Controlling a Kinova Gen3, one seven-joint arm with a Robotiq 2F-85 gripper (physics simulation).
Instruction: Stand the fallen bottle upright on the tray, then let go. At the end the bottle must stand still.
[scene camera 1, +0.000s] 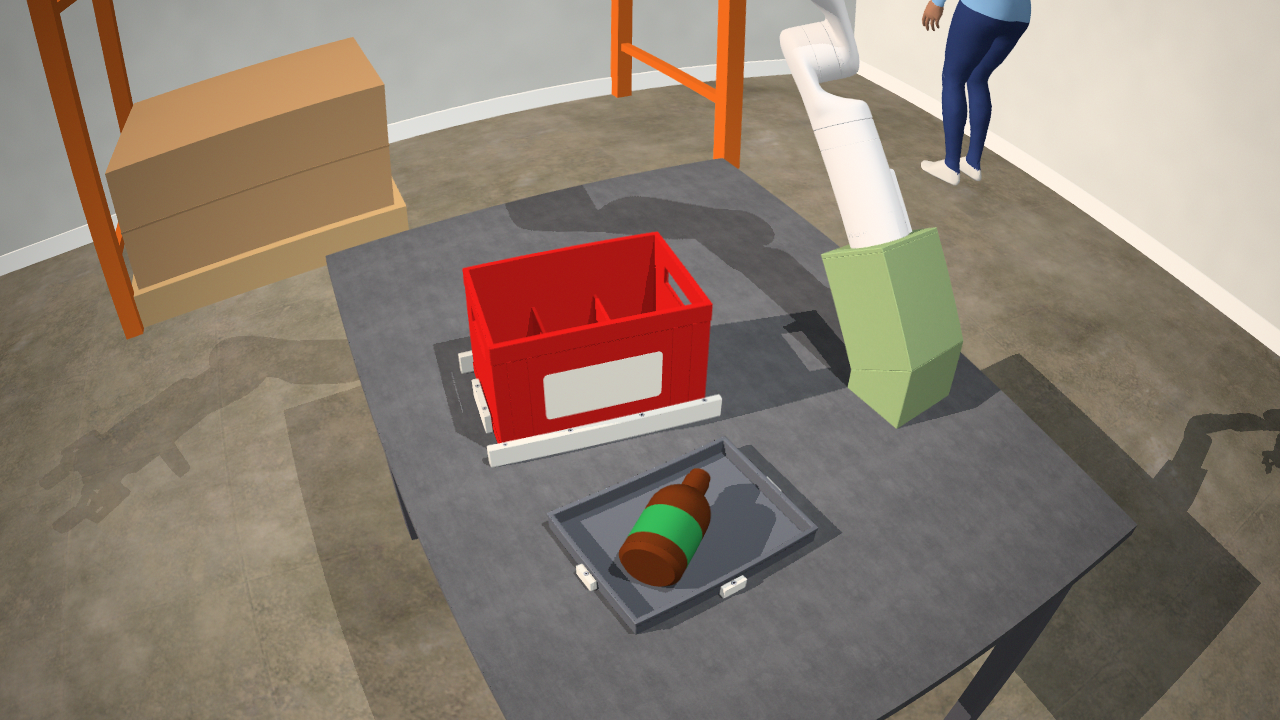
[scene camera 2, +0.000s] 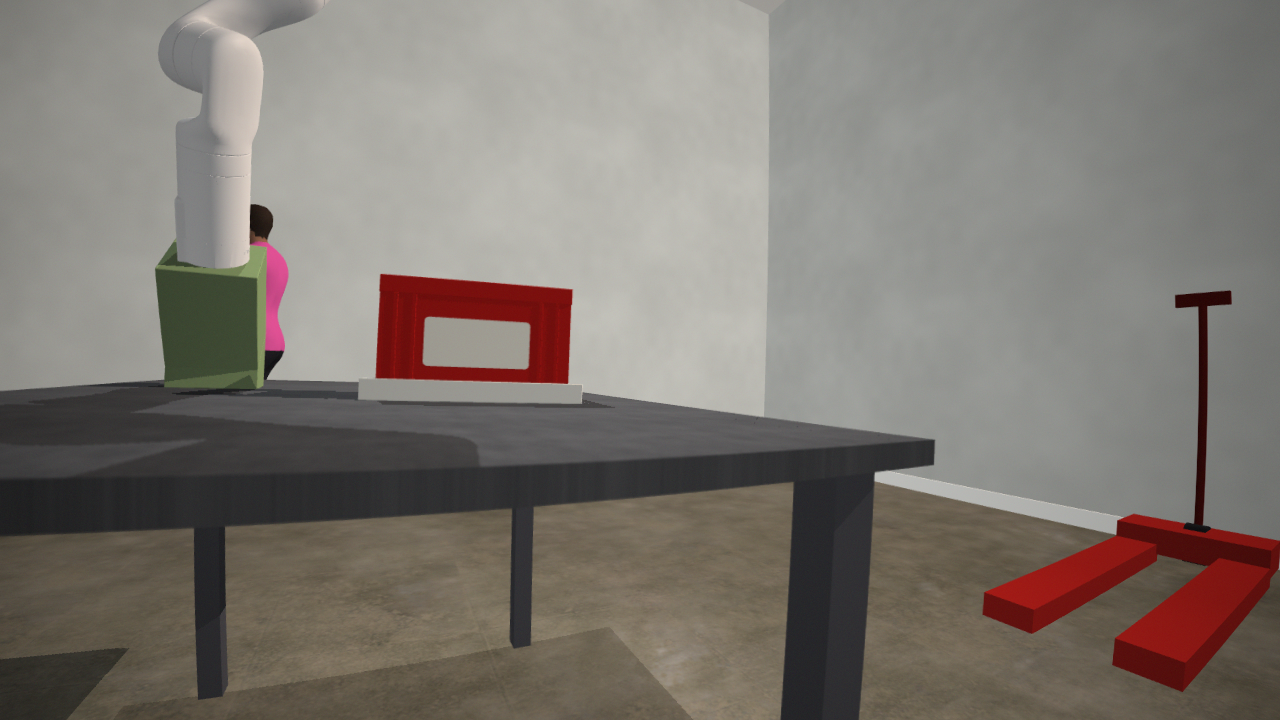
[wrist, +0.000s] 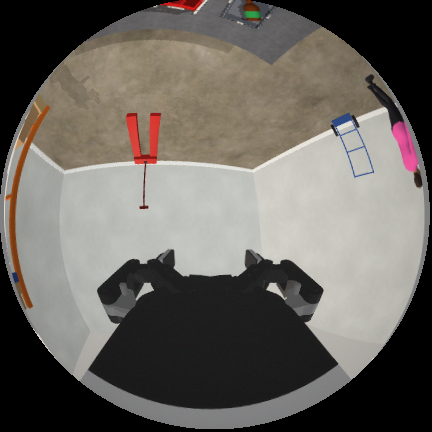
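Note:
A red crate (scene camera 1: 563, 338) and a grey tray (scene camera 1: 753, 525) are visible to me, as is my gripper (wrist: 209, 257).

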